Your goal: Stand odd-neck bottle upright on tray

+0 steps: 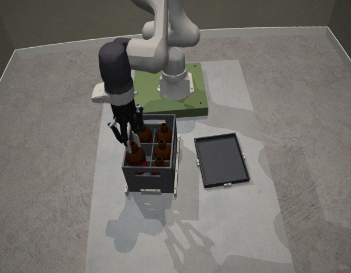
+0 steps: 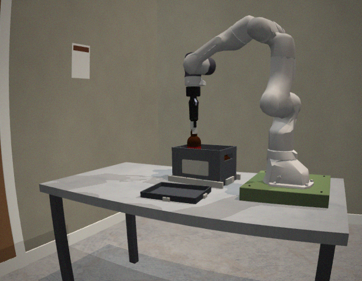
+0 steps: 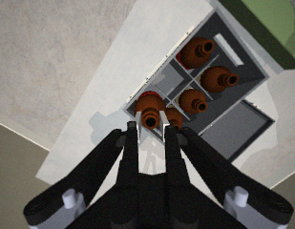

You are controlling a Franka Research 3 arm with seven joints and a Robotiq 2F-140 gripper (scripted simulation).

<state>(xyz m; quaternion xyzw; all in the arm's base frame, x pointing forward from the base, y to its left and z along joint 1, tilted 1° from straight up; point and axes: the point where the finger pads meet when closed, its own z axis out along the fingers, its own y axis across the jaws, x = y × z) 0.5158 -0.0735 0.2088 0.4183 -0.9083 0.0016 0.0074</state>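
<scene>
Right now the glass bottle is 9 cm below my hand. The rest, counted from my hand: black tray: 14 cm behind, 32 cm to the left, 25 cm below; dark grey crate: 9 cm behind, 4 cm to the left, 18 cm below; brown bottle: 18 cm behind, 2 cm to the right, 18 cm below.
</scene>
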